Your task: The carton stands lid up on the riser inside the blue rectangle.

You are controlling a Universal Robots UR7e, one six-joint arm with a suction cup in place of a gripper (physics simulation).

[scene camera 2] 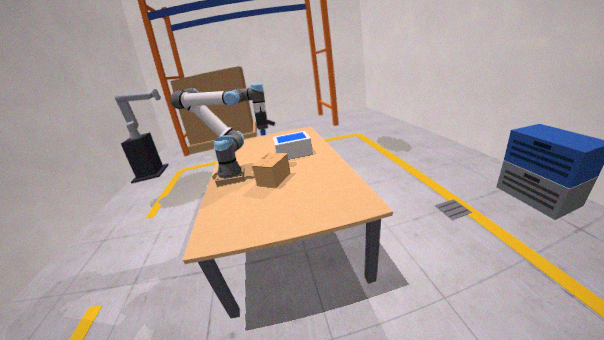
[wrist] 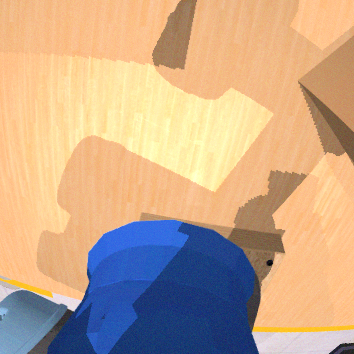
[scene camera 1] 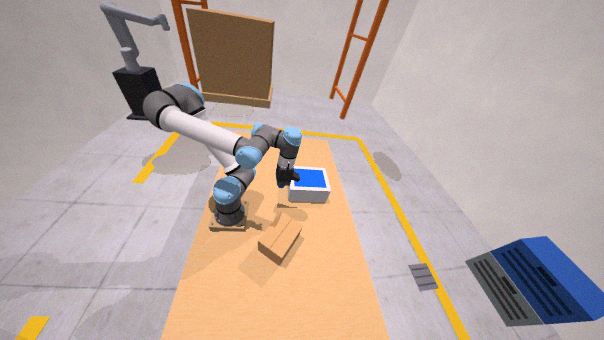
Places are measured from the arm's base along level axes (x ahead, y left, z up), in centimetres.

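Pixels of known places: end effector, tool point: (scene camera 2: pixel 263 135) (wrist: pixel 168 286); arm's base, origin of the base link: (scene camera 2: pixel 230 173) (scene camera 1: pixel 230 213).
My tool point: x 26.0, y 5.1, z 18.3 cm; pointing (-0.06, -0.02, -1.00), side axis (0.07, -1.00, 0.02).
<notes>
For each thing: its middle in the pictures, then the offset to it from my tool point. Level surfaces: height alone.
- brown carton, body centre: (scene camera 1: pixel 280 238) (scene camera 2: pixel 272 169) dz -15.5, dx +0.4, dy -20.5 cm
- white riser, body centre: (scene camera 1: pixel 307 183) (scene camera 2: pixel 292 145) dz -16.0, dx +19.2, dy +15.0 cm
- blue rectangle, body centre: (scene camera 1: pixel 309 177) (scene camera 2: pixel 291 137) dz -10.0, dx +19.2, dy +15.0 cm
- wooden table, its level: dz -22.0 cm
The brown carton (scene camera 1: pixel 281 236) (scene camera 2: pixel 271 172) (wrist: pixel 336 82) stands on the table beside the arm's base, with a seam across its upper face. It is apart from the riser and turned at an angle to it. The white riser (scene camera 1: pixel 309 195) (scene camera 2: pixel 295 149) stands farther back on the table, with the blue rectangle (scene camera 1: pixel 311 178) (scene camera 2: pixel 291 137) on its top and no carton on it. My gripper, a blue suction cup (scene camera 1: pixel 281 186) (scene camera 2: pixel 263 132) (wrist: pixel 170 280), points down in the air left of the riser. It is open and holds nothing. The riser does not show in the wrist view.
The wooden table (scene camera 1: pixel 280 305) (scene camera 2: pixel 300 207) carries the arm's base plate (scene camera 1: pixel 227 227) (scene camera 2: pixel 230 181) near its left edge, close to the carton. An orange rack frame and a large brown board stand behind. Blue and grey crates (scene camera 1: pixel 555 280) (scene camera 2: pixel 555 155) are on the floor at right.
</notes>
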